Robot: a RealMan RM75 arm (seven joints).
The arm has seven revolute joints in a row. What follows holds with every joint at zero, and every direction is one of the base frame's. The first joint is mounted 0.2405 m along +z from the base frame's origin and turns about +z. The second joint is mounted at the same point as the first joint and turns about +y. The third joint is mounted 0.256 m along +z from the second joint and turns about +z. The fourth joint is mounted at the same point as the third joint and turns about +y. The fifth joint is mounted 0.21 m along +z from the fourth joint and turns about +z. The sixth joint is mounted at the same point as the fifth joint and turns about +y. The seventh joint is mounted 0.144 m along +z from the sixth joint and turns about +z. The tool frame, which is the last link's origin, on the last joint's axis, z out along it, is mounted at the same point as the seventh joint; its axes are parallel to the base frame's.
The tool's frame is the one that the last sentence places.
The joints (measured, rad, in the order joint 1, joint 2, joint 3, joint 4, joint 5, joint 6, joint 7), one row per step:
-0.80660, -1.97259, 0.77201, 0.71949, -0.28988, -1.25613, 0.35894
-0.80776, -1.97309, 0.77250, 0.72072, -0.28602, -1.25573, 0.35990
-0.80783, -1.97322, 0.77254, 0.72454, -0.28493, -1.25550, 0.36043
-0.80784, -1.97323, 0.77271, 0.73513, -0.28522, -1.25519, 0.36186
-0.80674, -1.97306, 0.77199, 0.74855, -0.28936, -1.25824, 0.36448
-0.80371, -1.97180, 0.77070, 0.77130, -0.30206, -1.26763, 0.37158
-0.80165, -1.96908, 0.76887, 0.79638, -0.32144, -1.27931, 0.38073
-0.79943, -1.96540, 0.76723, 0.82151, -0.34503, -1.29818, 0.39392
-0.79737, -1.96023, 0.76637, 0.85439, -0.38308, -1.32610, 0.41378
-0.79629, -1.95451, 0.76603, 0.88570, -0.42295, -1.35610, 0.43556
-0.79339, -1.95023, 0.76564, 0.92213, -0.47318, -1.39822, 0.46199
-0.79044, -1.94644, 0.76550, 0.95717, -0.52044, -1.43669, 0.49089
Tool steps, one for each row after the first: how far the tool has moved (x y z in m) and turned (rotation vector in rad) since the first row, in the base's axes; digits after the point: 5 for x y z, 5 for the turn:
0.00026, 0.00033, 0.00021, -0.00099, 0.00444, -0.00254
0.00067, 0.00087, 0.00102, 0.00124, 0.00678, -0.00545
0.00211, 0.00243, 0.00324, 0.00826, 0.01032, -0.01363
0.00393, 0.00379, 0.00580, 0.01553, 0.00995, -0.02237
0.00719, 0.00548, 0.01008, 0.02504, 0.00426, -0.03753
0.01187, 0.00778, 0.01514, 0.03612, -0.00615, -0.05733
0.01709, 0.00924, 0.02001, 0.04036, -0.02024, -0.07920
0.02539, 0.01100, 0.02591, 0.04243, -0.04385, -0.11330
0.03432, 0.01236, 0.03152, 0.04038, -0.06810, -0.15106
0.04509, 0.01199, 0.03634, 0.02946, -0.10232, -0.19591
0.05545, 0.01128, 0.04106, 0.01777, -0.13105, -0.24542

